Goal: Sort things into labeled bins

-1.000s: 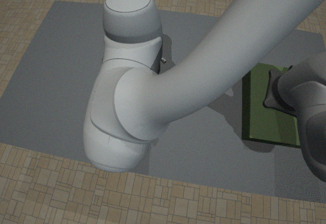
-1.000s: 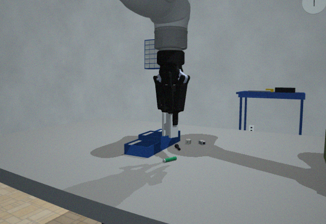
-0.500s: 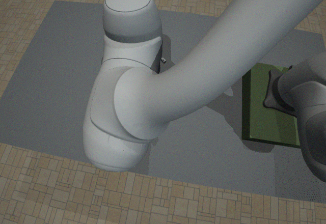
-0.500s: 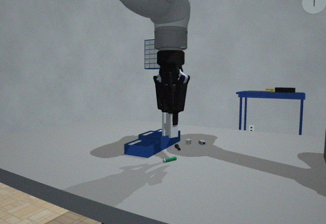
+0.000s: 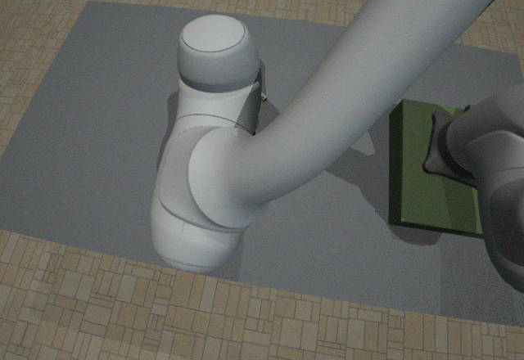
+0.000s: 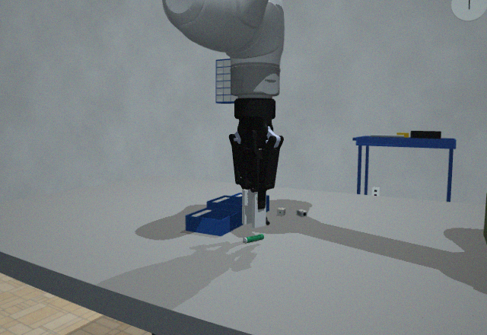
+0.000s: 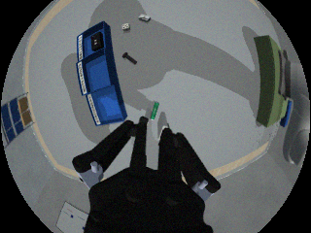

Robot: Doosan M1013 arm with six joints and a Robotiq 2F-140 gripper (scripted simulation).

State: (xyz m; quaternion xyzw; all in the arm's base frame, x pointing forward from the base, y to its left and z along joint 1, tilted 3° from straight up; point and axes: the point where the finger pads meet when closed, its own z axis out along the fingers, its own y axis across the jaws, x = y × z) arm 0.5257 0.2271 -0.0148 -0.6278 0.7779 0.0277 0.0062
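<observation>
My gripper is now 60 mm above the green thing. Also, from my hand: white piece (210 mm to the right, 80 mm ahead, 60 mm below); then black thing (130 mm to the right, 70 mm ahead, 60 mm below).
</observation>
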